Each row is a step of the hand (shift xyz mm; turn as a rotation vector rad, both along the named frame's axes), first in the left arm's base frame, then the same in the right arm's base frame.
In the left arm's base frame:
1: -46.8 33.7 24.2 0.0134 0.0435 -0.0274
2: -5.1 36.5 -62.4 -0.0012 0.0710 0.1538
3: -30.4 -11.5 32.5 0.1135 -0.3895 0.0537
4: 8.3 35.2 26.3 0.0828 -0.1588 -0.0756
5: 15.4 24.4 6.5 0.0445 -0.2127 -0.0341
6: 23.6 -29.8 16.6 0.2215 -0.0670 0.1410
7: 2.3 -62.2 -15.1 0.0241 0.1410 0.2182
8: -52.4 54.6 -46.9 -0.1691 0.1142 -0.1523
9: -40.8 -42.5 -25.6 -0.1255 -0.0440 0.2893
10: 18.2 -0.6 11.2 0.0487 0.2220 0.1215
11: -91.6 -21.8 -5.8 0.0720 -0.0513 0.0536
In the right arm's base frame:
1: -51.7 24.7 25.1 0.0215 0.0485 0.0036
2: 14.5 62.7 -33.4 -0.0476 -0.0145 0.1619
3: -39.0 -20.8 12.7 0.0885 -0.3783 -0.1285
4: 0.2 15.9 41.8 0.1006 -0.1124 -0.1225
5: 12.9 15.2 21.9 0.0511 -0.1726 -0.1264
6: 17.2 -37.5 4.2 0.1673 -0.1630 0.1374
7: 6.3 -46.2 -43.9 -0.0426 0.0097 0.2572
8: -35.1 78.4 -23.5 -0.1135 0.2003 -0.1088
9: -31.4 -17.1 -53.4 -0.2082 -0.1589 0.1810
10: 13.9 -9.0 13.5 0.0111 0.1224 0.2266
11: -85.6 -0.7 -39.6 0.0518 -0.0821 0.0357

